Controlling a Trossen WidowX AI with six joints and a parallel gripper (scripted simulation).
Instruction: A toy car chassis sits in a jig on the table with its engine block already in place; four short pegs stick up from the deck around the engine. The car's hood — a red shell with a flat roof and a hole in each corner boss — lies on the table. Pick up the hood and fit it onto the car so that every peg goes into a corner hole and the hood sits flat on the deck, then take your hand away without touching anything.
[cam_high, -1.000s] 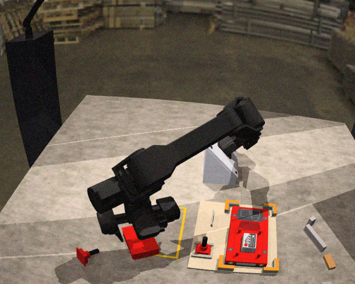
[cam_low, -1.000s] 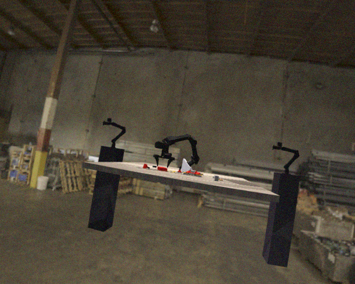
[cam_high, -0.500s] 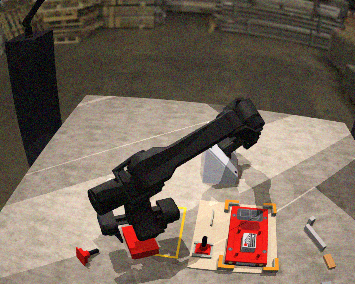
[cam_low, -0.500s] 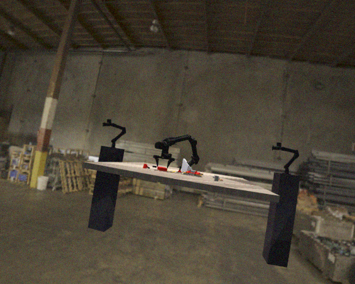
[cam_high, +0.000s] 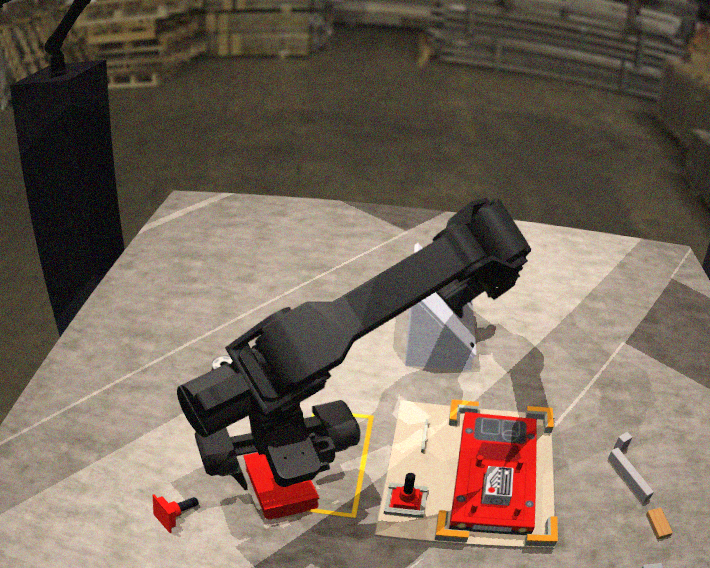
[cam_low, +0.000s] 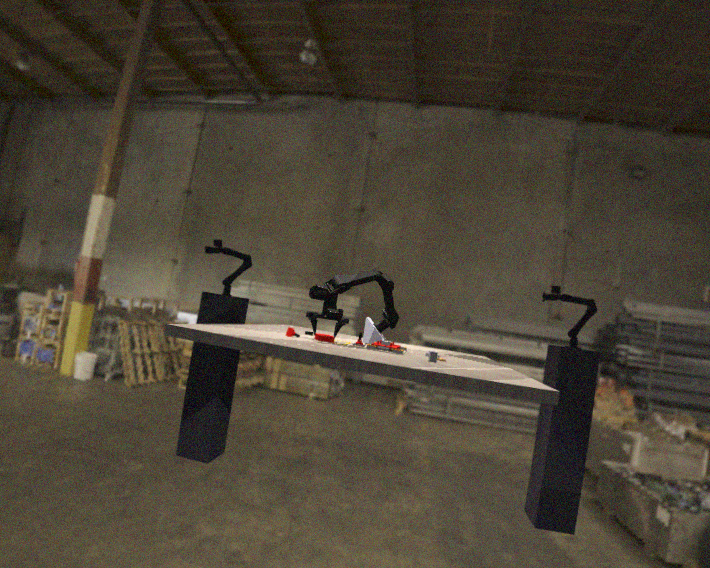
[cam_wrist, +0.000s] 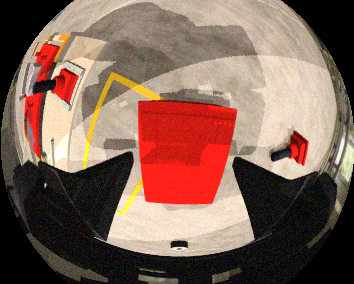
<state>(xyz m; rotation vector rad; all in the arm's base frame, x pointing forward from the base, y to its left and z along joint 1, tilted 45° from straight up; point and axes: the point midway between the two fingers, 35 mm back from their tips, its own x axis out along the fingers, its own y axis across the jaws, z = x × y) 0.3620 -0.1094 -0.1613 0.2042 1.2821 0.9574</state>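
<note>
Right now the grey engine block is 2 cm behind my gripper tip, 28 cm to the left of it and 1 cm above it. Also, from my gripper tip: red hood: right at my gripper tip.
</note>
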